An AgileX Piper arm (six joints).
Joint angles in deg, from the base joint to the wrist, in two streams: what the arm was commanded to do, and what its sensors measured. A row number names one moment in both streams.
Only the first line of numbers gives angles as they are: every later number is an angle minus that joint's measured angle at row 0.
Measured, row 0: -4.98 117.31 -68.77 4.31 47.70 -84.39
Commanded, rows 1 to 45: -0.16 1.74 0.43 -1.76 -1.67 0.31; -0.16 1.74 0.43 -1.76 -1.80 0.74; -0.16 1.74 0.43 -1.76 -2.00 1.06; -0.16 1.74 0.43 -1.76 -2.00 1.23; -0.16 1.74 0.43 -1.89 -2.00 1.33; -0.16 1.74 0.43 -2.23 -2.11 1.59; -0.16 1.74 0.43 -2.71 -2.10 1.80; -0.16 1.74 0.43 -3.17 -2.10 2.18; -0.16 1.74 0.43 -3.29 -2.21 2.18; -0.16 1.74 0.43 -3.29 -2.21 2.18; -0.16 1.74 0.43 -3.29 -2.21 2.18; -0.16 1.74 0.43 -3.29 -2.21 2.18; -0.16 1.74 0.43 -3.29 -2.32 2.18; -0.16 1.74 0.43 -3.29 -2.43 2.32; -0.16 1.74 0.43 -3.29 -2.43 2.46; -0.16 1.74 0.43 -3.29 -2.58 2.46; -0.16 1.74 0.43 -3.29 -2.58 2.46; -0.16 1.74 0.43 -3.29 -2.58 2.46; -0.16 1.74 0.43 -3.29 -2.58 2.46; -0.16 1.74 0.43 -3.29 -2.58 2.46; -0.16 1.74 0.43 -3.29 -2.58 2.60; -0.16 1.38 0.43 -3.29 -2.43 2.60; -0.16 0.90 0.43 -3.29 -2.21 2.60; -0.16 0.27 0.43 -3.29 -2.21 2.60; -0.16 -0.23 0.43 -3.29 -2.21 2.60; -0.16 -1.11 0.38 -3.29 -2.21 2.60; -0.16 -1.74 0.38 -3.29 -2.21 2.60; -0.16 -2.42 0.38 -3.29 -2.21 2.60; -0.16 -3.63 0.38 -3.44 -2.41 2.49; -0.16 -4.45 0.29 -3.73 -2.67 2.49; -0.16 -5.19 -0.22 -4.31 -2.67 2.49; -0.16 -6.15 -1.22 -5.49 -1.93 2.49; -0.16 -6.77 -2.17 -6.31 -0.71 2.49; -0.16 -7.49 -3.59 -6.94 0.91 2.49; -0.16 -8.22 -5.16 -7.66 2.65 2.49; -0.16 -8.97 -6.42 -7.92 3.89 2.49; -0.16 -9.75 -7.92 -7.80 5.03 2.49; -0.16 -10.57 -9.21 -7.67 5.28 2.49; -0.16 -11.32 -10.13 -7.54 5.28 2.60; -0.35 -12.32 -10.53 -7.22 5.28 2.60; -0.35 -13.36 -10.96 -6.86 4.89 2.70; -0.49 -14.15 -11.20 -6.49 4.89 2.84; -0.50 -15.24 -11.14 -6.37 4.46 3.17; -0.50 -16.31 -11.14 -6.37 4.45 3.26; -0.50 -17.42 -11.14 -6.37 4.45 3.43
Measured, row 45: 0.00 -13.44 -10.54 -6.20 4.12 2.78
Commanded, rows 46 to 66: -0.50 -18.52 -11.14 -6.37 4.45 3.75; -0.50 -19.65 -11.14 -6.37 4.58 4.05; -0.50 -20.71 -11.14 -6.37 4.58 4.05; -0.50 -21.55 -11.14 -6.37 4.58 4.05; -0.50 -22.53 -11.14 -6.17 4.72 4.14; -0.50 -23.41 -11.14 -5.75 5.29 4.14; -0.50 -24.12 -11.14 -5.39 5.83 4.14; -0.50 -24.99 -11.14 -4.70 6.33 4.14; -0.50 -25.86 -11.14 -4.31 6.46 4.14; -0.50 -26.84 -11.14 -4.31 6.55 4.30; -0.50 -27.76 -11.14 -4.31 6.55 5.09; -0.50 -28.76 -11.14 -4.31 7.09 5.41; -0.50 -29.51 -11.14 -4.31 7.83 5.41; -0.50 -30.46 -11.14 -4.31 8.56 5.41; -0.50 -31.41 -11.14 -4.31 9.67 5.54; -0.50 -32.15 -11.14 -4.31 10.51 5.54; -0.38 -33.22 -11.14 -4.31 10.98 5.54; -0.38 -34.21 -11.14 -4.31 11.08 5.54; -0.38 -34.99 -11.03 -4.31 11.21 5.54; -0.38 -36.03 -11.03 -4.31 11.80 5.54; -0.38 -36.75 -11.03 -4.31 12.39 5.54
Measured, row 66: -0.12 -33.58 -10.56 -4.31 10.75 5.27
